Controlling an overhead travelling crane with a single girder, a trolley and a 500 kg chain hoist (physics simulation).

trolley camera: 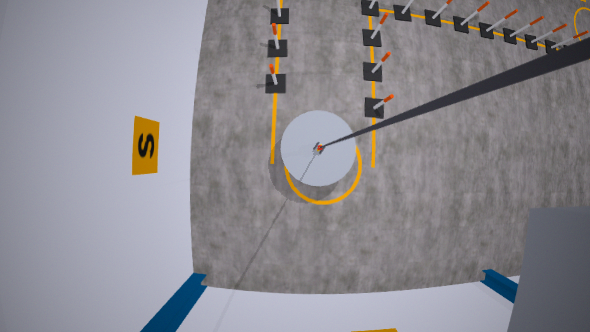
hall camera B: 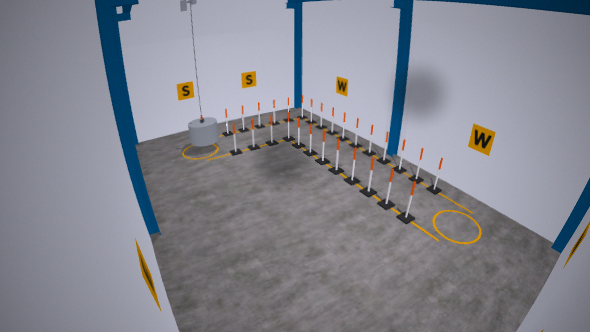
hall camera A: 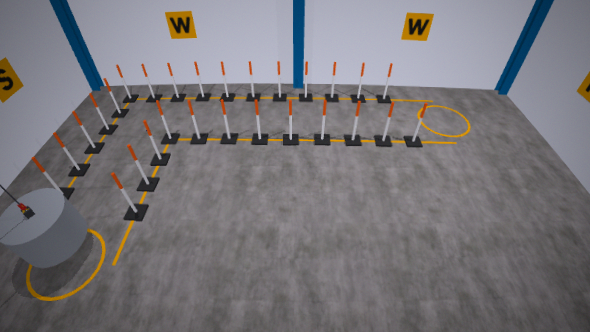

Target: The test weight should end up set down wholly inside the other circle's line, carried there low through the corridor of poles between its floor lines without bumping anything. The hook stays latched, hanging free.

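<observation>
The grey test weight (hall camera A: pixel 55 245) (hall camera B: pixel 203 134) (trolley camera: pixel 310 125) hangs upright a little above the floor, its shadow beneath it. It is over the yellow circle (hall camera A: pixel 104 252) (hall camera B: pixel 200 158) (trolley camera: pixel 324 202) at the S wall end of the corridor. In the trolley view it covers the circle's pole-side part. My hook (hall camera A: pixel 25 210) (hall camera B: pixel 201 119) (trolley camera: pixel 318 148) is shut on the weight's top fitting, on the chain. The other circle (hall camera A: pixel 470 125) (hall camera B: pixel 433 223) lies at the corridor's far end. The weight's exact clearance is hard to tell.
Red-and-white poles on black bases line both sides of the L-shaped corridor. The nearest are an inner pole (hall camera A: pixel 125 192) (hall camera B: pixel 235 140) (trolley camera: pixel 383 102) and an outer pole (hall camera A: pixel 47 175) (hall camera B: pixel 227 122) (trolley camera: pixel 273 75). A floor line (hall camera A: pixel 124 242) (trolley camera: pixel 373 150) runs beside the weight.
</observation>
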